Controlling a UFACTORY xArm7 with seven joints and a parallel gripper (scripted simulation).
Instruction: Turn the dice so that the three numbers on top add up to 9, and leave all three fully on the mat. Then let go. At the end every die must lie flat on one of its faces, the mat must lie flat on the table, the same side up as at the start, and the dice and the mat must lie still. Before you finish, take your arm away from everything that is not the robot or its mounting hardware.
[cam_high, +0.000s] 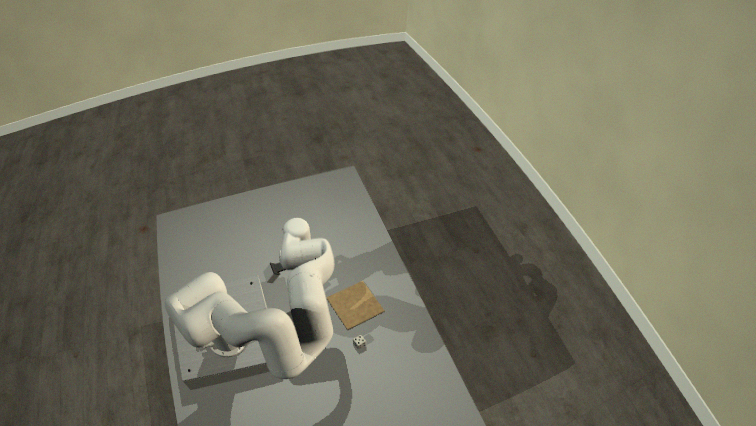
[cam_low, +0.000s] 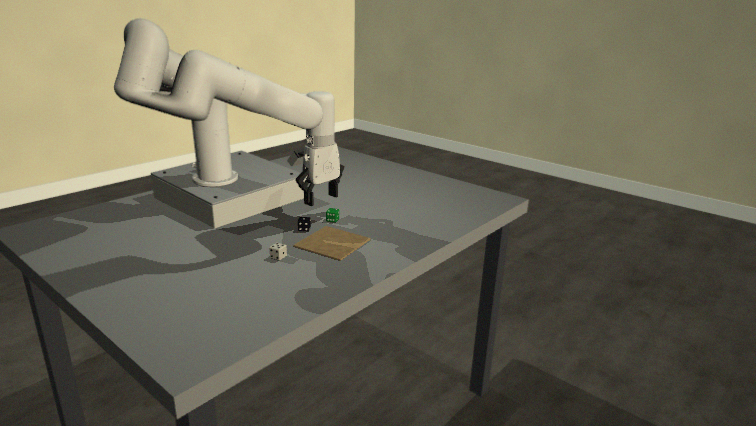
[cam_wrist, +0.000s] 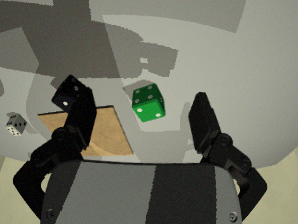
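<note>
My hand is 50 mm above the green die and 40 mm short of it. Also, from my hand: black die: 90 mm to the right, 50 mm below, 20 mm ahead; white die: 250 mm to the right, 80 mm ahead, 50 mm below; tan mat: 130 mm ahead, 110 mm to the right, 60 mm below.
</note>
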